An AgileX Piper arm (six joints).
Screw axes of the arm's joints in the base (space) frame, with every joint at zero. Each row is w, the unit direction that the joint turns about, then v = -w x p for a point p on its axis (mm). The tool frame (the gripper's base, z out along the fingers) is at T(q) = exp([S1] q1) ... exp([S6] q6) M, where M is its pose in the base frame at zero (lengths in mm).
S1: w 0 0 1 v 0 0 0
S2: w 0 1 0 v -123 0 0
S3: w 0 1 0 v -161.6 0 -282.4
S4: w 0.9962 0 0.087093 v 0 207.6 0
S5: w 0 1 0 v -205.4 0 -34.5
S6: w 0.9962 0 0.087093 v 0 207.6 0
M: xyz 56.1 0 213.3 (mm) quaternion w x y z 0.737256 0 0.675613 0
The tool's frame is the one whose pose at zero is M.
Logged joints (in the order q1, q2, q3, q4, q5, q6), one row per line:
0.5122, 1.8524, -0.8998, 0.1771, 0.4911, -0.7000
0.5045, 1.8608, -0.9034, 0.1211, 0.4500, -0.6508
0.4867, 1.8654, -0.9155, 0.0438, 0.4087, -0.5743
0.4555, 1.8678, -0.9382, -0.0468, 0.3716, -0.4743
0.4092, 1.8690, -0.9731, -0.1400, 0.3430, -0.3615
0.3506, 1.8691, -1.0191, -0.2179, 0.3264, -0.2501
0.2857, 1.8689, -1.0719, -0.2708, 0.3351, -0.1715
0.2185, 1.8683, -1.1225, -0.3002, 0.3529, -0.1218
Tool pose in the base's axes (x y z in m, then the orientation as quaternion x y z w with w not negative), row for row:
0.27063, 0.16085, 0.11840, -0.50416, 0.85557, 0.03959, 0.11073
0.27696, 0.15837, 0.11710, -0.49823, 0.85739, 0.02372, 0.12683
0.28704, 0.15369, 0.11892, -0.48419, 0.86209, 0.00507, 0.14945
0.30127, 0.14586, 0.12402, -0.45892, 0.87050, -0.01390, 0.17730
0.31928, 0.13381, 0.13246, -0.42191, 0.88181, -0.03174, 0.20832
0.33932, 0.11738, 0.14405, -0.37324, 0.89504, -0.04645, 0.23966
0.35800, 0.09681, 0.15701, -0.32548, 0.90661, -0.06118, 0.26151
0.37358, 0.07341, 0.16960, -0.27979, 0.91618, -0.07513, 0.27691
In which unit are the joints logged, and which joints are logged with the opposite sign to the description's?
The joints are logged in radians. Opposite sign: none.
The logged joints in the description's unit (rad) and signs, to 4 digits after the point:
0.5122, 1.8524, -0.8998, 0.1771, 0.4911, -0.7000
0.5045, 1.8608, -0.9034, 0.1211, 0.4500, -0.6508
0.4867, 1.8654, -0.9155, 0.0438, 0.4087, -0.5743
0.4555, 1.8678, -0.9382, -0.0468, 0.3716, -0.4743
0.4092, 1.8690, -0.9731, -0.1400, 0.3430, -0.3615
0.3506, 1.8691, -1.0191, -0.2179, 0.3264, -0.2501
0.2857, 1.8689, -1.0719, -0.2708, 0.3351, -0.1715
0.2185, 1.8683, -1.1225, -0.3002, 0.3529, -0.1218

